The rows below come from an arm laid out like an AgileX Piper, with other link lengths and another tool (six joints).
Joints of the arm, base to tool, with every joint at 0 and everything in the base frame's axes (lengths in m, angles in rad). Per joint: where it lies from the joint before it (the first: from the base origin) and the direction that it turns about. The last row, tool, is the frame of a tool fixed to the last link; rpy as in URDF.
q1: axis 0 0 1 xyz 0.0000 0.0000 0.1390
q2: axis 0 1 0 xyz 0.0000 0.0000 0.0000
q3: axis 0 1 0 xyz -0.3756 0.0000 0.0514
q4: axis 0.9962 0 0.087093 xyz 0.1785 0.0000 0.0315
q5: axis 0 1 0 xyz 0.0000 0.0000 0.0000
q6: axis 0.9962 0 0.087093 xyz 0.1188 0.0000 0.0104
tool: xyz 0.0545 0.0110 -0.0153 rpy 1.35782 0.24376 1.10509
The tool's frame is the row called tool.
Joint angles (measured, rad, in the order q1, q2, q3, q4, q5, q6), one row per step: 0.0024, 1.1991, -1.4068, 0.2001, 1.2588, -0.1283; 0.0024, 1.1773, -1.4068, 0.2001, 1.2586, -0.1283; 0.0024, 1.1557, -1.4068, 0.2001, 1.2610, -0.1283; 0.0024, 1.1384, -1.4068, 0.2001, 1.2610, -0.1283; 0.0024, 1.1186, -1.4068, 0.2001, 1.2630, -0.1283; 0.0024, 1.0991, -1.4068, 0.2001, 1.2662, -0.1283; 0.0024, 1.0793, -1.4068, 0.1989, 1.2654, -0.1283; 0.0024, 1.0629, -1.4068, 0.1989, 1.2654, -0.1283; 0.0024, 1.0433, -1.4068, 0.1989, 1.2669, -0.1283; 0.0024, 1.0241, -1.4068, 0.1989, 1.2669, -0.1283; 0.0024, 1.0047, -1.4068, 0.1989, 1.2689, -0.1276
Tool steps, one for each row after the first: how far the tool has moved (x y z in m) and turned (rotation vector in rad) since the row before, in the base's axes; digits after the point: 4 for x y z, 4 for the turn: -0.0063, 0.0000, 0.0034, 0.0001, -0.0220, 0.0000; -0.0067, 0.0000, 0.0030, -0.0001, -0.0192, 0.0005; -0.0051, 0.0000, 0.0025, 0.0000, -0.0173, 0.0000; -0.0062, 0.0000, 0.0025, -0.0001, -0.0178, 0.0004; -0.0063, 0.0000, 0.0023, -0.0002, -0.0164, 0.0006; -0.0059, -0.0002, 0.0025, -0.0010, -0.0206, -0.0006; -0.0050, 0.0000, 0.0020, 0.0000, -0.0164, 0.0000; -0.0062, 0.0000, 0.0021, -0.0001, -0.0181, 0.0003; -0.0059, 0.0000, 0.0021, 0.0000, -0.0192, 0.0000; -0.0063, 0.0000, 0.0018, 0.0003, -0.0173, -0.0001
